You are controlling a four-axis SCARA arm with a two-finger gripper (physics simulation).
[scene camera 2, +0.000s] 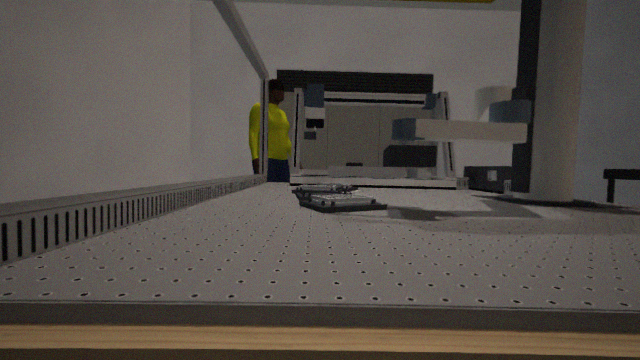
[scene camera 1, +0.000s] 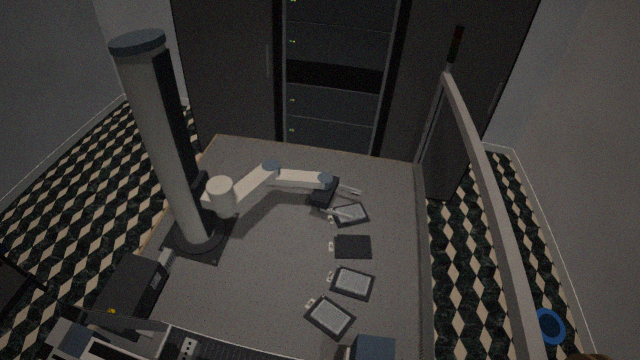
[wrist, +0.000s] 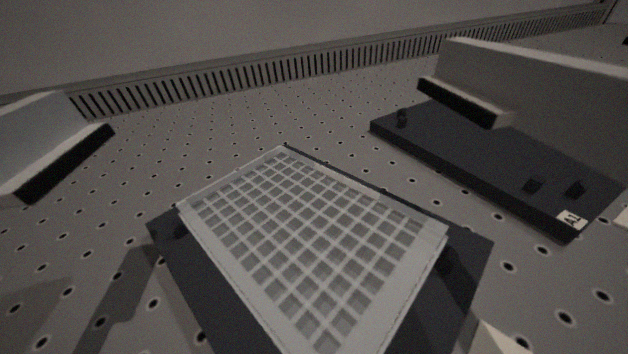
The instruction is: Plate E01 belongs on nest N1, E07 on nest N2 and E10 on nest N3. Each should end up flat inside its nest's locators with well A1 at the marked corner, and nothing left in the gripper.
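Frame: origin at the arm's base, x back, y left, z down, level; millimetres.
Where they show: gripper, between the fingertips: (scene camera 2: 332, 170) (scene camera 1: 357, 205) (wrist: 268, 86); arm's base, origin of its link: (scene camera 1: 200, 233).
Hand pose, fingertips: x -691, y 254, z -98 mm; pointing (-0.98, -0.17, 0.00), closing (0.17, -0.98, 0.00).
Things, the pixels of their centre, and the offset from my fingertips. "spot": a spot on its surface instead.
- clear gridded plate, middle of its body: (wrist: 296, 222) (scene camera 2: 342, 199) (scene camera 1: 350, 213) dx +23, dy +3, dz +66 mm
- dark nest, a spot on its surface: (wrist: 195, 285) spot: dx +34, dy +58, dz +73 mm
- neighbouring nest, middle of its body: (wrist: 487, 134) (scene camera 2: 325, 194) (scene camera 1: 353, 246) dx -10, dy -176, dz +74 mm
- blue box, a spot on its surface: (scene camera 1: 375, 347) spot: dx -46, dy -744, dz -403 mm
- dark control box, a spot on its surface: (scene camera 1: 127, 285) spot: dx +805, dy -636, dz -30 mm
My gripper (scene camera 1: 355, 204) (wrist: 268, 86) is open and empty, its fingers apart above and to either side of a clear gridded plate (scene camera 1: 357, 210) (scene camera 2: 345, 199) (wrist: 310, 225). This plate lies on the dark nest (scene camera 2: 377, 206) (wrist: 195, 285) farthest back in the first scene view. The neighbouring nest (scene camera 1: 353, 247) (wrist: 465, 150) is bare, with an A1 tag at one corner in the wrist view. Two more plates (scene camera 1: 353, 282) (scene camera 1: 330, 316) lie on dark nests nearer the front. Plate and nest names are too small to read. The first plate's A1 corner cannot be told.
A blue box (scene camera 1: 375, 347) stands beyond the front nest. A slotted rail (scene camera 2: 90, 220) (wrist: 250, 70) runs along the table's side. The arm's column (scene camera 1: 160, 145) (scene camera 2: 557, 100) rises at the opposite side. A dark control box (scene camera 1: 127, 285) stands near its base.
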